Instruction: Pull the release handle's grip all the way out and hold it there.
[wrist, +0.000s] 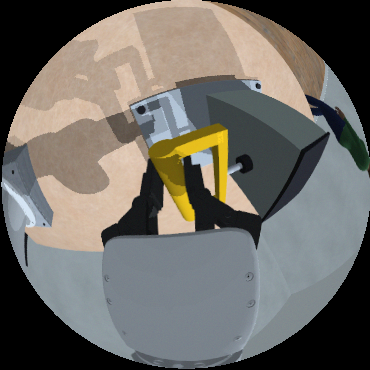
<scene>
I see my gripper (171, 164) and a light metal base plate (171, 113).
</scene>
